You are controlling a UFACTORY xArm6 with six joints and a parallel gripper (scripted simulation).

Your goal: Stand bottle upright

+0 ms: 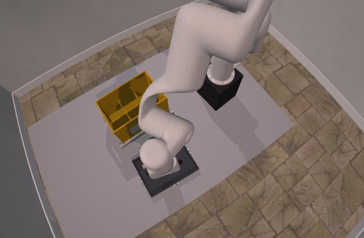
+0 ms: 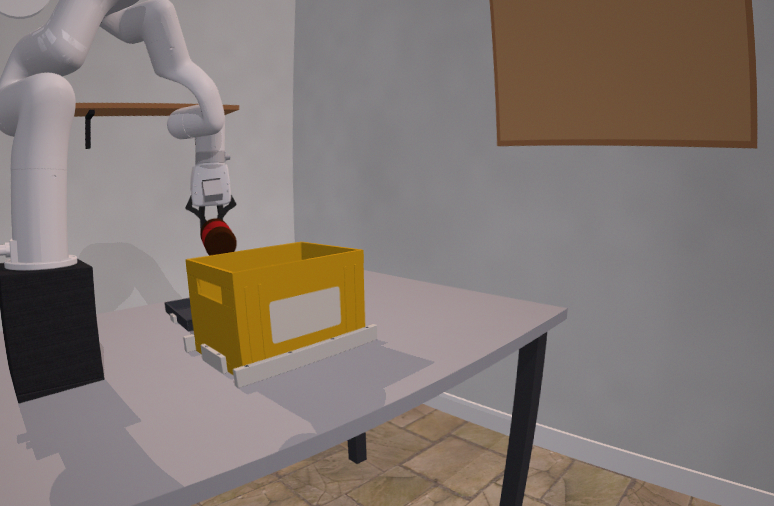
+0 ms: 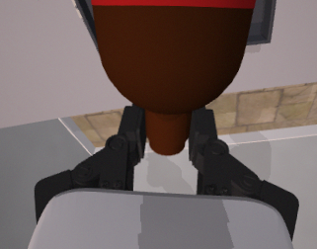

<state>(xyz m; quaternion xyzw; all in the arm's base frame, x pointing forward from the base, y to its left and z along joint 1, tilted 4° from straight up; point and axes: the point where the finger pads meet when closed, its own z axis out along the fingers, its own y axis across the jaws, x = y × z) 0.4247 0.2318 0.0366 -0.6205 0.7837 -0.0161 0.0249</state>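
Now: hand 50 mm to the left of the brown bottle, 20 mm above it and 10 mm past it. From my hand the other things lie so: yellow crate 350 mm to the right, 120 mm below, 20 mm behind; dark tray 190 mm below, 50 mm to the right, 10 mm behind.
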